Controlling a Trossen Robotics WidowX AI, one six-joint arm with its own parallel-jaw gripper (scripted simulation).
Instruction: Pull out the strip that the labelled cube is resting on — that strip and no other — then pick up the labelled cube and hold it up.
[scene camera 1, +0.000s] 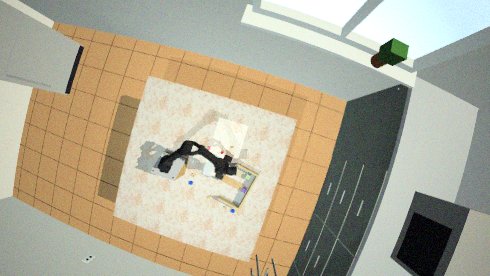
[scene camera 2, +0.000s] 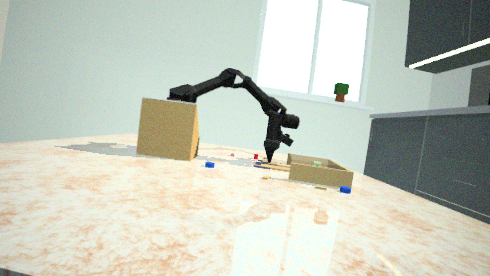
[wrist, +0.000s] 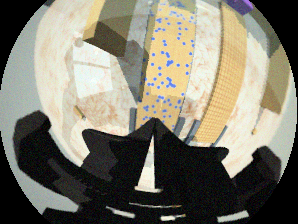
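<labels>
Tan strip (wrist: 226, 88), 13 cm from the lens. My gripper (wrist: 154, 120), 10 cm from the lens.
</labels>
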